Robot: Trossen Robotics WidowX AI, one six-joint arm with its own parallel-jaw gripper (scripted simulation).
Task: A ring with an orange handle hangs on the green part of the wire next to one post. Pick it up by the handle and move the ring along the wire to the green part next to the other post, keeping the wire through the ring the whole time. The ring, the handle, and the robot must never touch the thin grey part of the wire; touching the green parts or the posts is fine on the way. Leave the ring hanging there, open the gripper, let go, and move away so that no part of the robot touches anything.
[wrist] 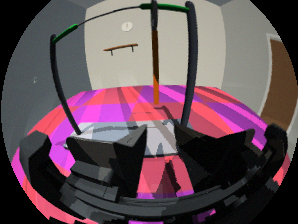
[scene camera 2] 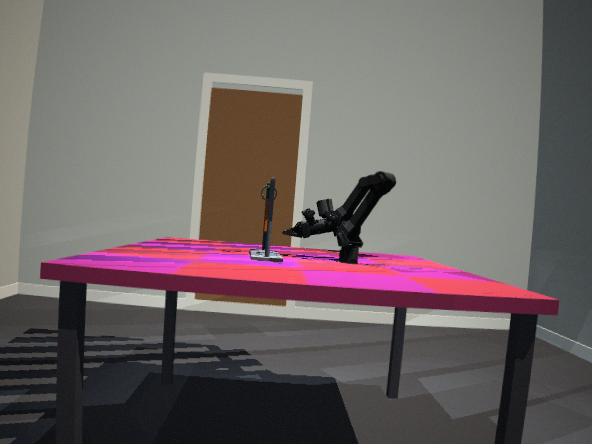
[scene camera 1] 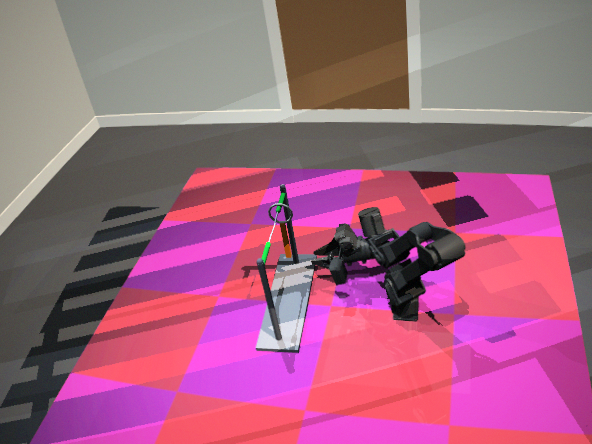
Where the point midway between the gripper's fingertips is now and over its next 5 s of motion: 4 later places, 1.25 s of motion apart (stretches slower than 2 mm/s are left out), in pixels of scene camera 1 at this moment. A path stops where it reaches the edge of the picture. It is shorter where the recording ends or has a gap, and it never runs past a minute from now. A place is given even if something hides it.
My gripper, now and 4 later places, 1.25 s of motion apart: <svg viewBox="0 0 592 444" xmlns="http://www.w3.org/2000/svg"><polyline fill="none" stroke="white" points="312,257 287,250 274,253 273,248 270,257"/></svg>
